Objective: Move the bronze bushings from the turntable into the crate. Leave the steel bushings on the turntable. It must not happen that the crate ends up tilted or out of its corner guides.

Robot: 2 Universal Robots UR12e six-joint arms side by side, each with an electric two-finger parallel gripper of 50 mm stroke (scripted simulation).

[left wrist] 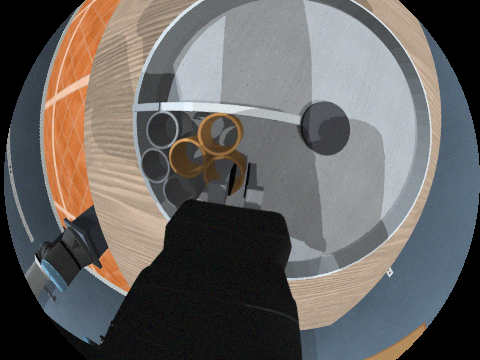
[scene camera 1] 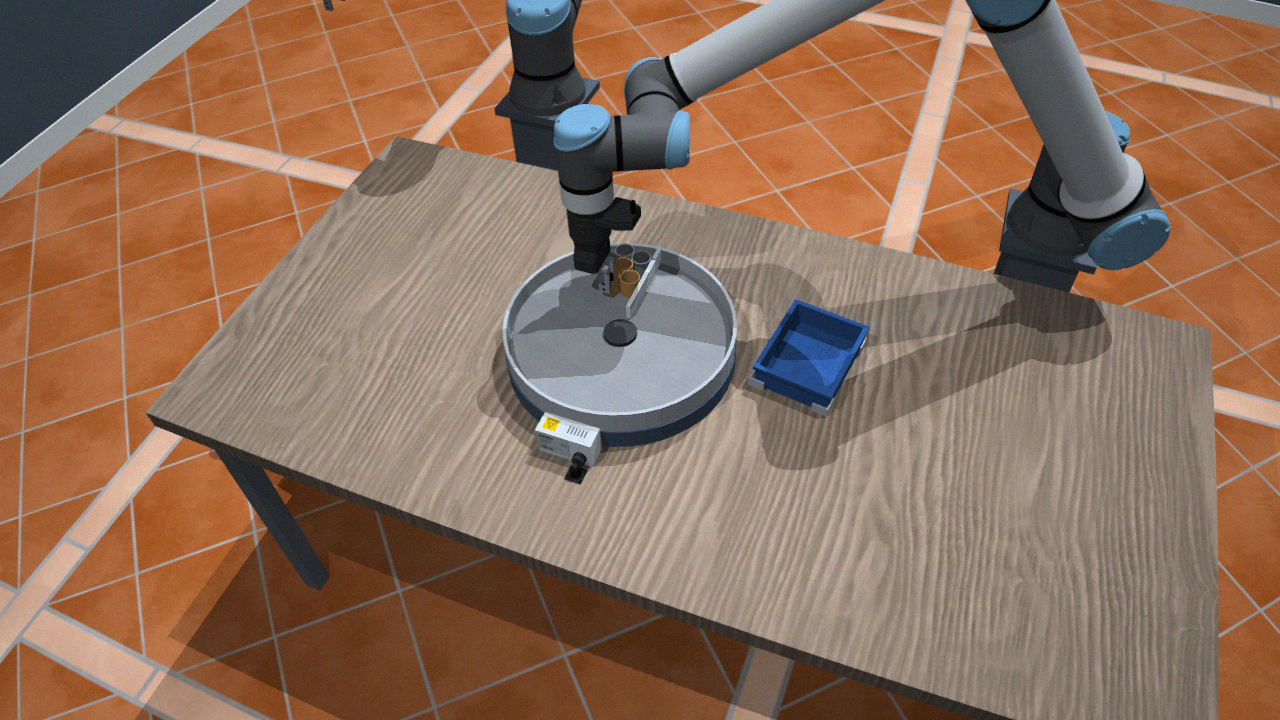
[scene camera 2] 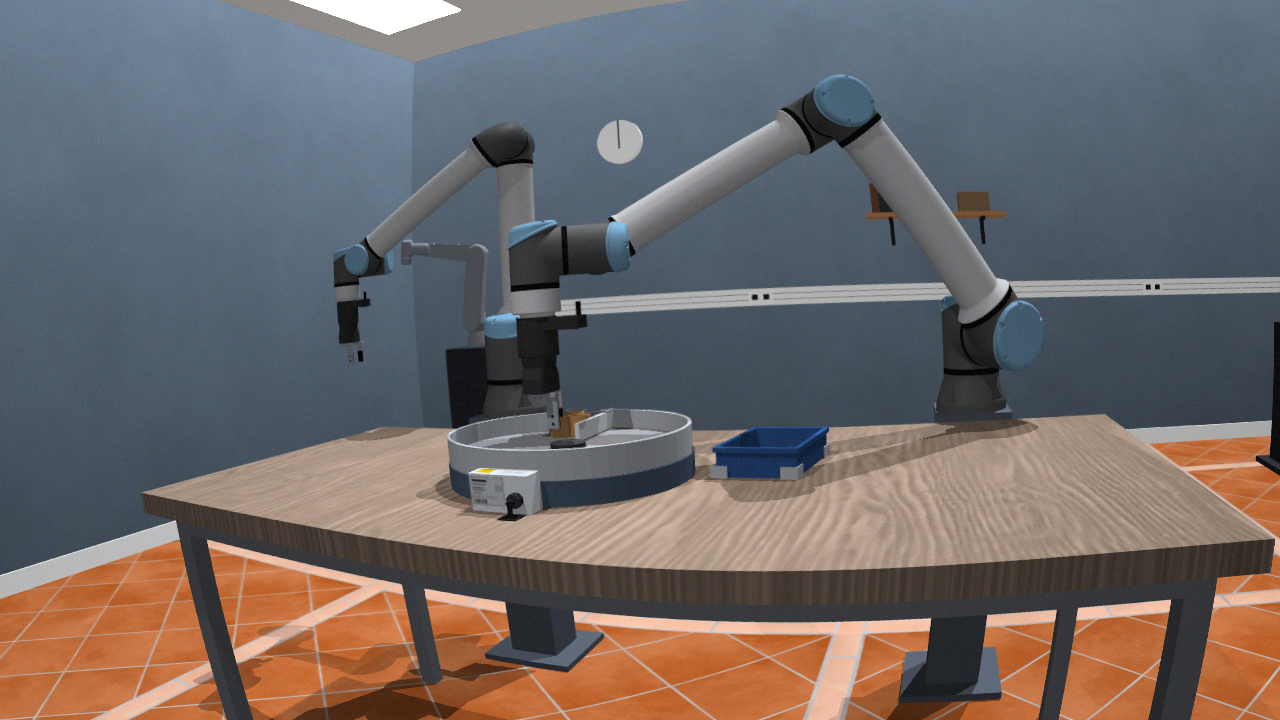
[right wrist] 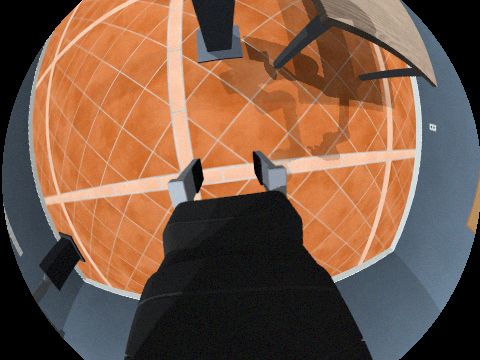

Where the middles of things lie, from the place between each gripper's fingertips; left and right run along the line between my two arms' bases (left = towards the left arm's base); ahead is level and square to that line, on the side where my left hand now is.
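My left hand point(scene camera 2: 556, 427) is sitting 39 cm to the right of the blue crate point(scene camera 1: 803, 360), and it's 4 cm past the crate and 6 cm above it.
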